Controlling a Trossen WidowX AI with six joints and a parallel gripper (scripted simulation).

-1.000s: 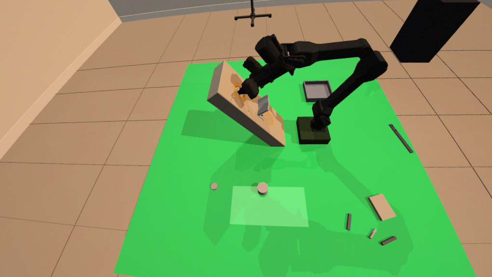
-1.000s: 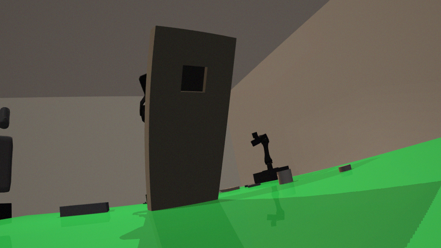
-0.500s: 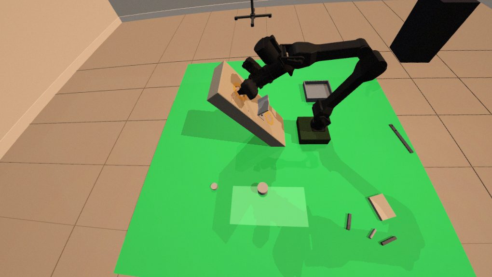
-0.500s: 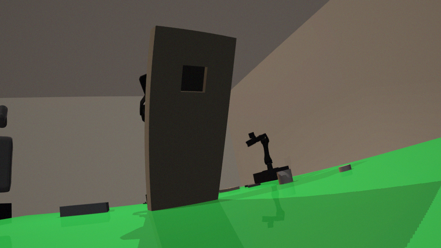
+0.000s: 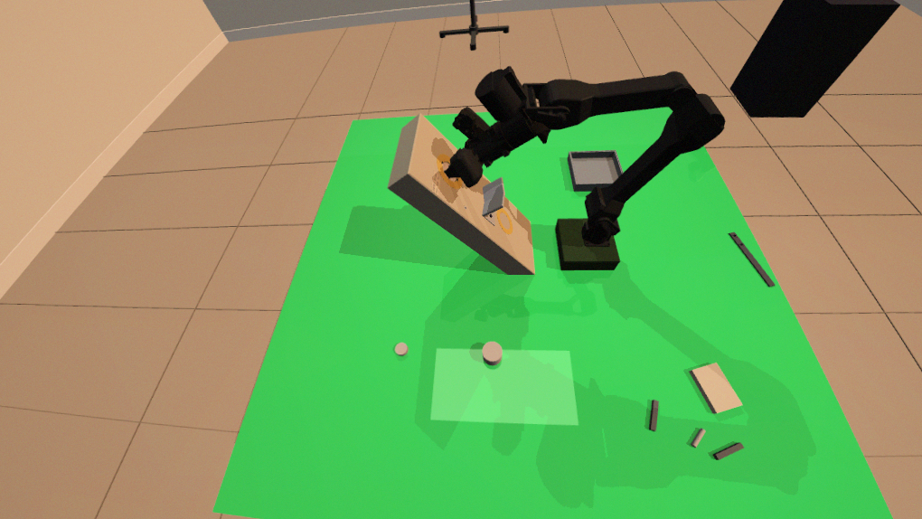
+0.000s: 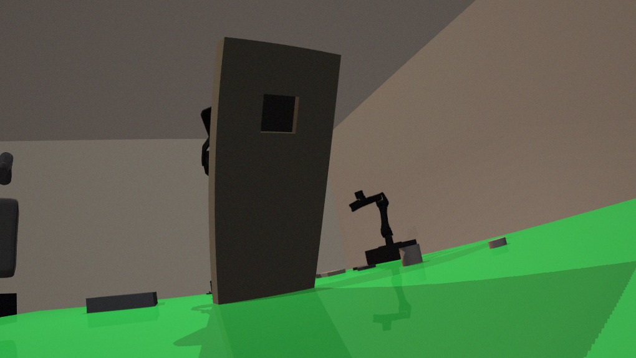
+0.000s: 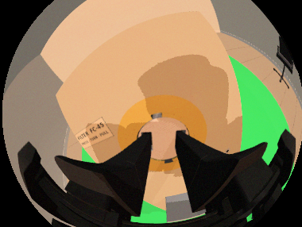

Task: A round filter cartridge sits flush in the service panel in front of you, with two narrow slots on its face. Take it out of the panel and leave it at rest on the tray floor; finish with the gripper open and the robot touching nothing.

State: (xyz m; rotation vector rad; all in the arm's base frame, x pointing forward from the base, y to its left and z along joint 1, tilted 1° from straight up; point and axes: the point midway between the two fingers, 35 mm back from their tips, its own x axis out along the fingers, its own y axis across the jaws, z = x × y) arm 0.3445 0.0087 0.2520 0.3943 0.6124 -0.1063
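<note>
My gripper tip is 1 cm short of the round filter cartridge and 1 cm above it. The rest, counted from my gripper tip: grey tray 42 cm behind, 29 cm to the right, 27 cm below; grey flap 10 cm below, 10 cm behind.
</note>
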